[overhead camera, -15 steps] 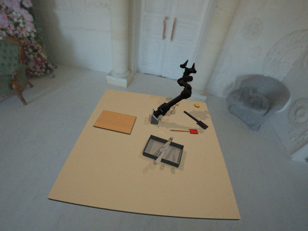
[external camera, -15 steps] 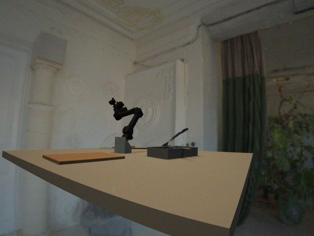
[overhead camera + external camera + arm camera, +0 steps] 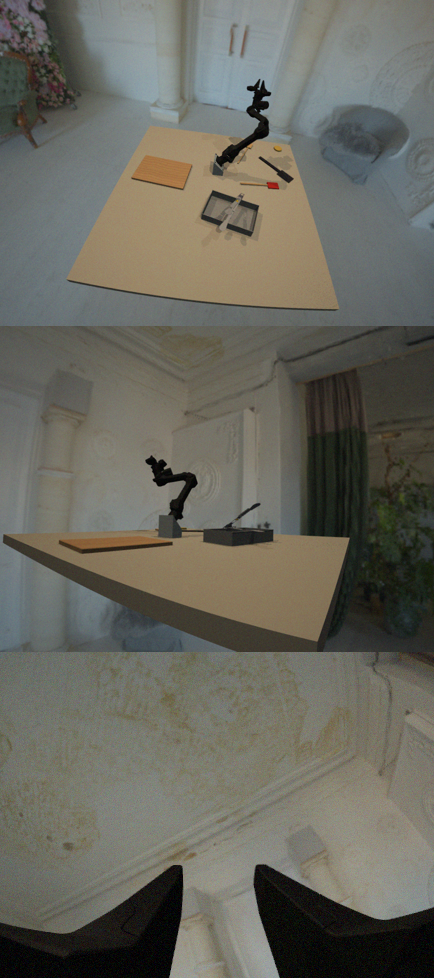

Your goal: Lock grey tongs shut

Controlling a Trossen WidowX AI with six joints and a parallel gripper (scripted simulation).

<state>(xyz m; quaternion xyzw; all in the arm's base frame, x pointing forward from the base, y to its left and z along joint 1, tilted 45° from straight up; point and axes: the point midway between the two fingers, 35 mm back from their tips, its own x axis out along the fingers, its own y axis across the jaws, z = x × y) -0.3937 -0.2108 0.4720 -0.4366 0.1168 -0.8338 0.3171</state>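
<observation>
My gripper tip is 820 mm short of the roasting tin, 520 mm above it and 40 mm to the left of it. Also, from my gripper tip: yellow disc: 540 mm below, 290 mm to the left, 50 mm ahead; black spatula: 550 mm below, 330 mm ahead, 270 mm to the left; red spatula: 540 mm below, 530 mm ahead, 160 mm to the left.
</observation>
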